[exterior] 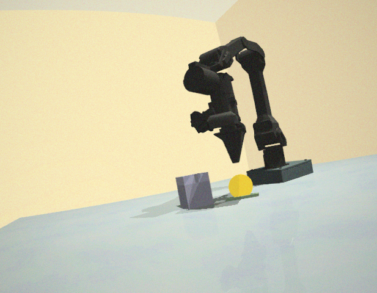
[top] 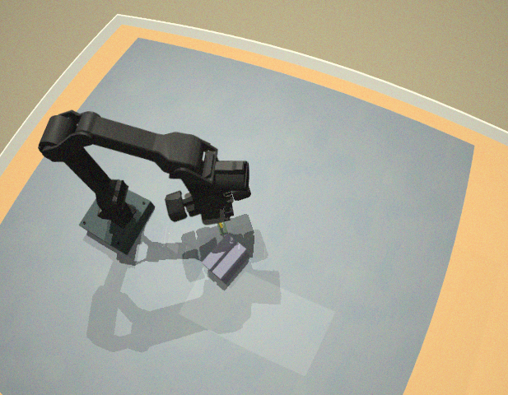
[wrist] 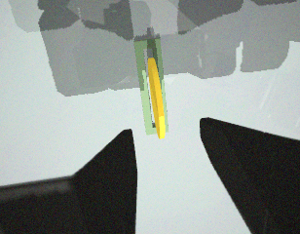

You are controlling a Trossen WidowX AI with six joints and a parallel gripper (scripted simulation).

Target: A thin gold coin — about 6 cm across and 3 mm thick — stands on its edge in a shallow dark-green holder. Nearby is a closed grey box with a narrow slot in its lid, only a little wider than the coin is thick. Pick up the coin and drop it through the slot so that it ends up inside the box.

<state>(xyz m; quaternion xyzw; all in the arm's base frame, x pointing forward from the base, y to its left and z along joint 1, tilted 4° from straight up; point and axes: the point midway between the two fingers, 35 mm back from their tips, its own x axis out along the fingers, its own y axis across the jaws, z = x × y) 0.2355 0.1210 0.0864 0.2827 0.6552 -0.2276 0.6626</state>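
My gripper tip is 50 mm above the gold coin.
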